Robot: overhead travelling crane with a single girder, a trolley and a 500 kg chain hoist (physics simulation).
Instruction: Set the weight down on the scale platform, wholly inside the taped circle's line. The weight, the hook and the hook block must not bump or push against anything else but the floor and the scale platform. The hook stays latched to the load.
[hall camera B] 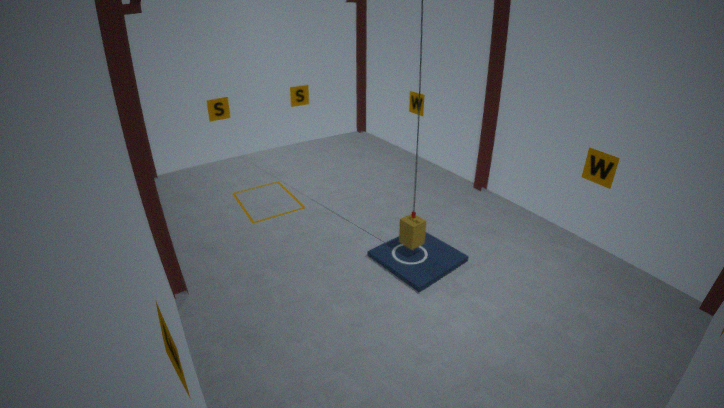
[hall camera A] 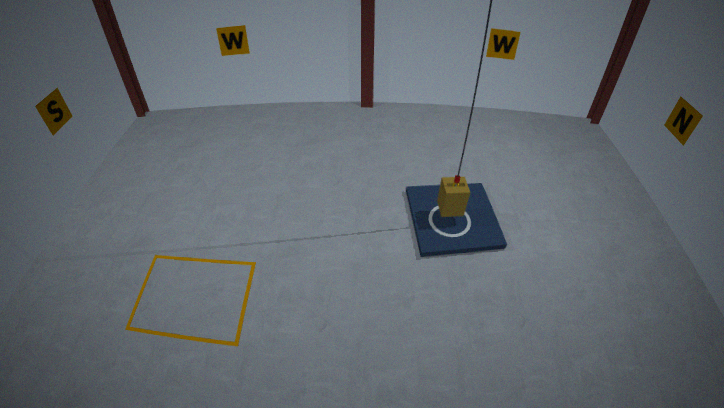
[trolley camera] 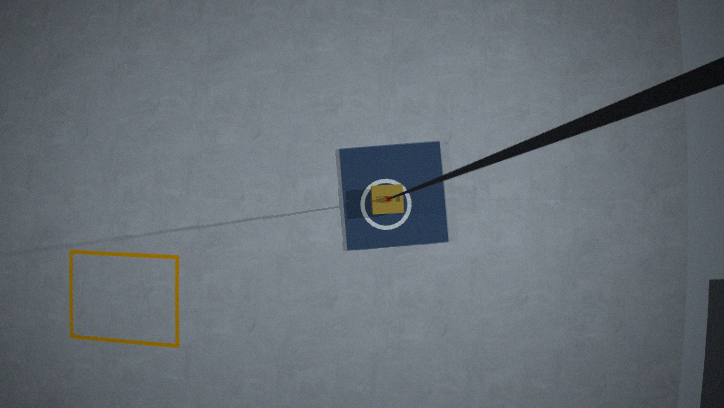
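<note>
The yellow block-shaped weight (hall camera A: 453, 203) (hall camera B: 411, 234) (trolley camera: 379, 208) hangs upright, a little above the dark blue scale platform (hall camera A: 482, 229) (hall camera B: 439, 264) (trolley camera: 395, 159). Its shadow falls on the platform, towards the left edge in the trolley view. The white taped circle (hall camera A: 452, 235) (hall camera B: 409, 263) (trolley camera: 386, 227) lies on the platform. In the trolley view the weight shows within the circle's outline, slightly towards its upper side. The hook with its red block (hall camera A: 457, 178) (hall camera B: 413, 214) (trolley camera: 388, 199) is at the weight's top and holds it; the latch is too small to make out.
A yellow taped rectangle (hall camera A: 246, 304) (hall camera B: 243, 208) (trolley camera: 176, 304) lies on the floor, well apart from the platform. The dark chain (hall camera A: 474, 91) (hall camera B: 417, 152) (trolley camera: 506, 154) runs up from the hook. Walls with red-brown columns (hall camera A: 367, 55) (hall camera B: 491, 101) stand around the floor.
</note>
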